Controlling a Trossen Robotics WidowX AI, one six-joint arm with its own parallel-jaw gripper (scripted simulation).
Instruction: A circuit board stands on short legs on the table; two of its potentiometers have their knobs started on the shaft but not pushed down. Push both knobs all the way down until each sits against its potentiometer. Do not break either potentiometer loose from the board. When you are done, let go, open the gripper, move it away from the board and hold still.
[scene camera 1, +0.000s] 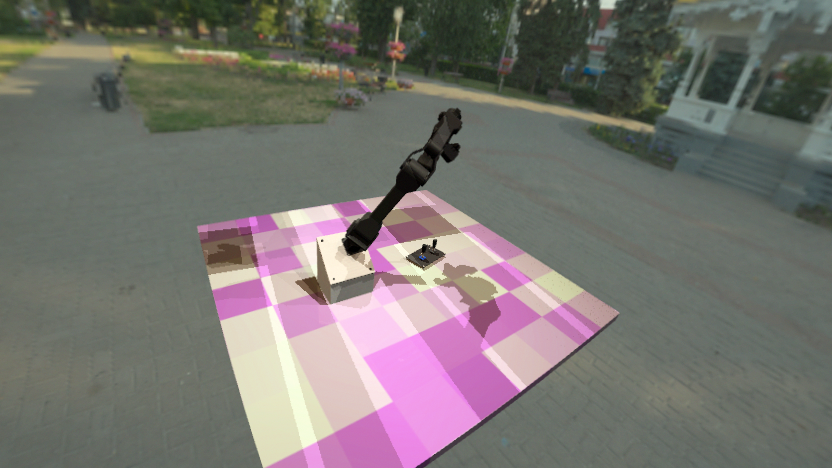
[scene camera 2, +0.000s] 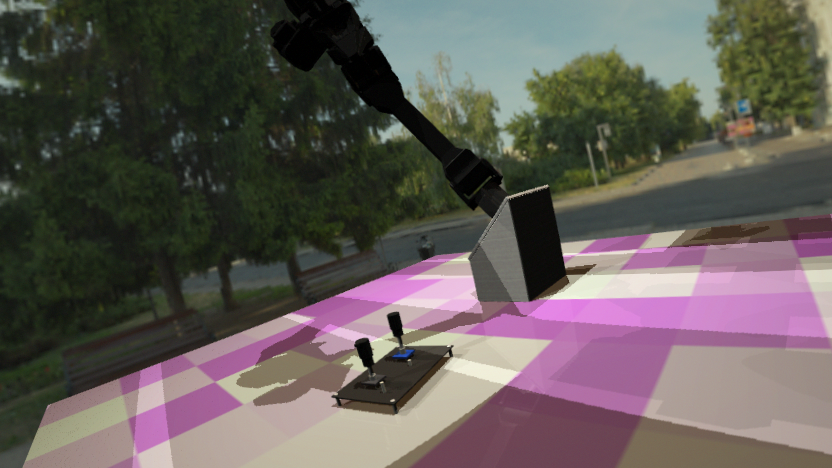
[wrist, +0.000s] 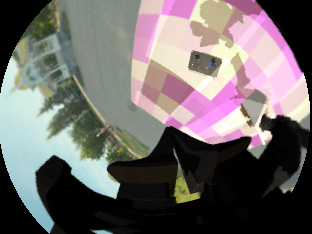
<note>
The gripper (scene camera 2: 354, 57) is shut and holds nothing.
The gripper shows as well in the wrist view (wrist: 169, 129).
</note>
